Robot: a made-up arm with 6 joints. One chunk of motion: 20 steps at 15 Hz.
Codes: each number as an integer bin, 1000 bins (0 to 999) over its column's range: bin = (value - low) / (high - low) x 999, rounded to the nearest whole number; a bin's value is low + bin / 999 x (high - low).
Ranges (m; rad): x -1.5..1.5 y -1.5..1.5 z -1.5..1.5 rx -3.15..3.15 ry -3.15..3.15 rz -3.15..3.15
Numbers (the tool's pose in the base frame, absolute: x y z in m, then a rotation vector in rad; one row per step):
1: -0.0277 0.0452 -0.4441 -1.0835 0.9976 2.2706
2: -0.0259 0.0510 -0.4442 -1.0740 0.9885 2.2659
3: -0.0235 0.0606 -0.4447 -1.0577 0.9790 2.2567
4: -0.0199 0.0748 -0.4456 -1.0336 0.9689 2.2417
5: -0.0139 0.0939 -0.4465 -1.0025 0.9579 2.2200
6: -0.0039 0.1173 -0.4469 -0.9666 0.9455 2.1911
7: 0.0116 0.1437 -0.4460 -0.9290 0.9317 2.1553
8: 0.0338 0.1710 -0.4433 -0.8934 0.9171 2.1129
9: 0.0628 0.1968 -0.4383 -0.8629 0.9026 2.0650
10: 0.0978 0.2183 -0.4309 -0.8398 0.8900 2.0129
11: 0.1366 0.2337 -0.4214 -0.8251 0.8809 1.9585
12: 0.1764 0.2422 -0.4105 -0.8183 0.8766 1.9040
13: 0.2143 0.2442 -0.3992 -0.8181 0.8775 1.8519
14: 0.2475 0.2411 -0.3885 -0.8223 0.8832 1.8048
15: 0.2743 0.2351 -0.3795 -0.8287 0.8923 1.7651
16: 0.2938 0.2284 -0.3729 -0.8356 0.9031 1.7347
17: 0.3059 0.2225 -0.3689 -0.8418 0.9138 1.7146
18: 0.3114 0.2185 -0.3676 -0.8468 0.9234 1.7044
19: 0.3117 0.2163 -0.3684 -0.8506 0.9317 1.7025
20: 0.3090 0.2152 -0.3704 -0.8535 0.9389 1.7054
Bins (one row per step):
1: 490 515 352 328 658 860
2: 491 516 352 329 656 859
3: 492 520 351 332 655 857
4: 493 524 351 336 653 855
5: 495 531 351 341 651 852
6: 498 539 351 346 649 847
7: 503 547 351 352 647 841
8: 511 556 352 358 645 835
9: 520 565 354 363 643 827
10: 532 572 356 366 641 819
11: 545 577 359 369 639 810
12: 558 580 363 370 639 801
13: 571 581 367 370 639 793
14: 582 580 370 369 640 786
15: 591 578 373 368 641 779
16: 597 576 375 367 643 775
17: 601 574 377 366 644 771
18: 603 572 377 365 646 770
19: 603 572 377 365 647 769
20: 602 571 376 364 648 770

